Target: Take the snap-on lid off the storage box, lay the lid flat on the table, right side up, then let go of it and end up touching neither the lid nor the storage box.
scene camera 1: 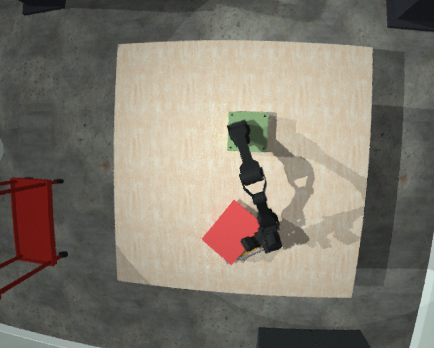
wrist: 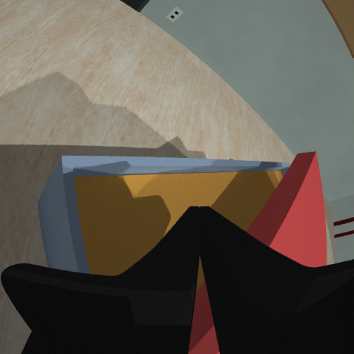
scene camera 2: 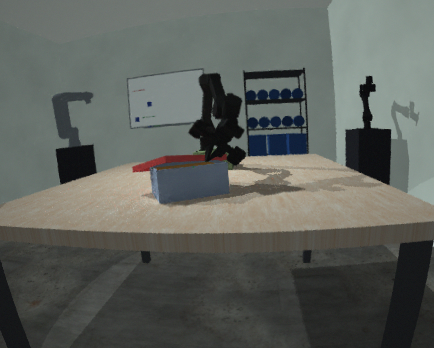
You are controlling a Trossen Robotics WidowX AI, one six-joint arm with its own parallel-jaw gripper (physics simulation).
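Observation:
The red lid lies askew across the blue-grey storage box, turned relative to it and overhanging its far left side. It looks somewhat tilted. Part of the box's orange inside is uncovered. My gripper is shut and empty, its tips low over or just inside this opening, beside the lid's edge. Red also shows through the narrow gap behind the fingertips in the wrist view. Whether the fingers touch the lid or box cannot be told. The arm hides part of the lid from above.
The arm's green base plate stands on the wooden table, behind the box in the second scene view. A red frame-like stand is off the table's left side. A rack stands at the back wall.

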